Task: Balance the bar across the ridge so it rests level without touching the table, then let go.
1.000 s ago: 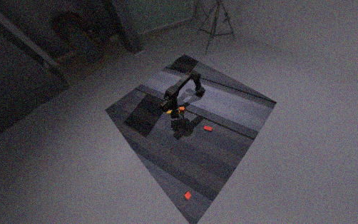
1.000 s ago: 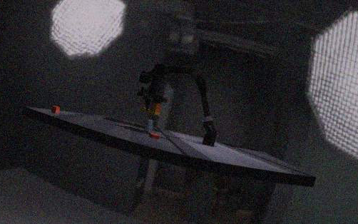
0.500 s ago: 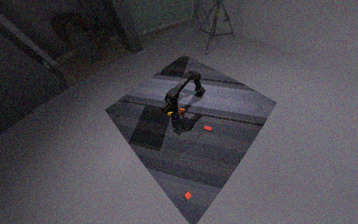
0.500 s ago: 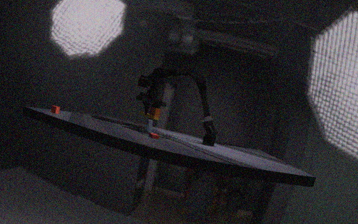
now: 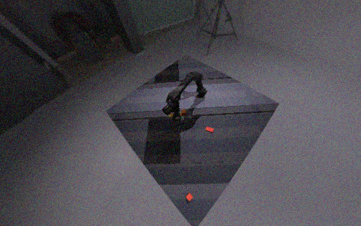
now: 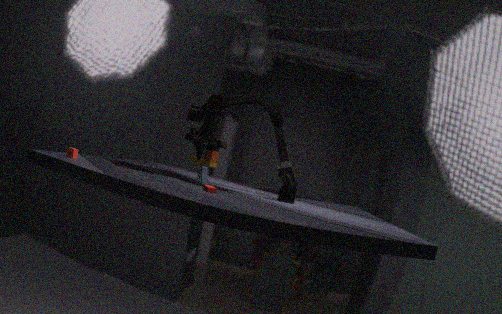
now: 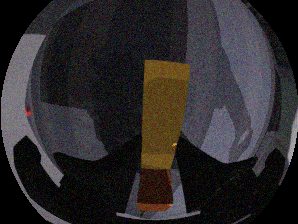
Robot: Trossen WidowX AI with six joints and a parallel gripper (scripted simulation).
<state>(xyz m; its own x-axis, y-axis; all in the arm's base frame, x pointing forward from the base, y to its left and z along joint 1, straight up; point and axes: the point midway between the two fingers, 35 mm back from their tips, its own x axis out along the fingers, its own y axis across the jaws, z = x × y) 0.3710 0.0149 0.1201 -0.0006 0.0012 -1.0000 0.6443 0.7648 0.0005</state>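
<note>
My gripper tip is 2 cm to the right of the pale piece, 2 cm past it and 2 cm above it.
</note>
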